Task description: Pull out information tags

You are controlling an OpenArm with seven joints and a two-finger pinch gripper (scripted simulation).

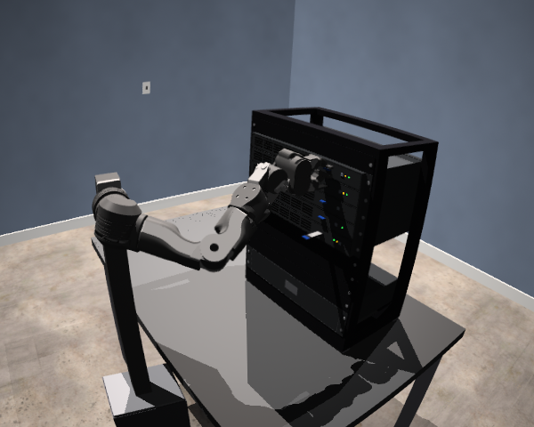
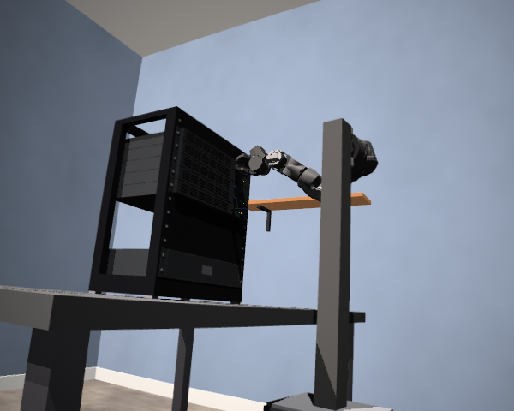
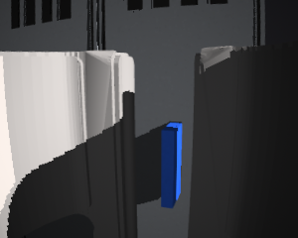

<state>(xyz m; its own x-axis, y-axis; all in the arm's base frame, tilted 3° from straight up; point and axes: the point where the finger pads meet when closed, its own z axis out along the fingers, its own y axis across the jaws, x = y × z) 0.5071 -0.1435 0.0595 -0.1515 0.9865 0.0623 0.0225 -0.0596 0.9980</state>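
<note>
The blue information tag is 4 cm below my hand. Round my hand: base plate: 77 cm below, 51 cm behind, 17 cm to the left.
</note>
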